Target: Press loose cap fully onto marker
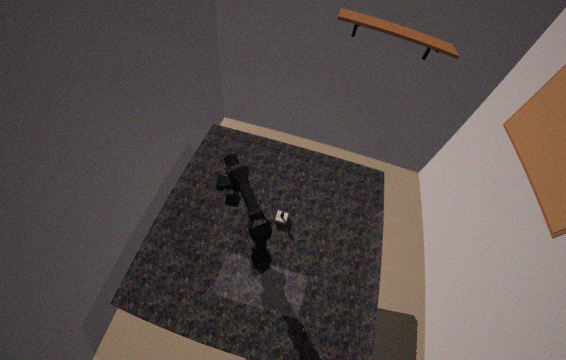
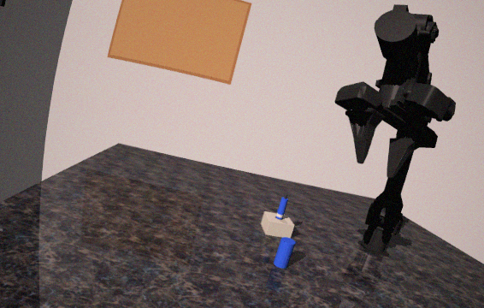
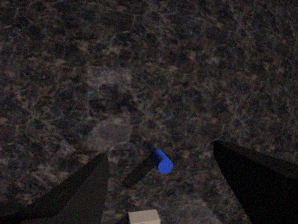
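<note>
Right now the blue cap is 60 mm ahead of my gripper tip, 90 mm to the right of it and 200 mm below it. Also, from my gripper tip: holder block 40 mm ahead, 250 mm to the right, 210 mm below.
</note>
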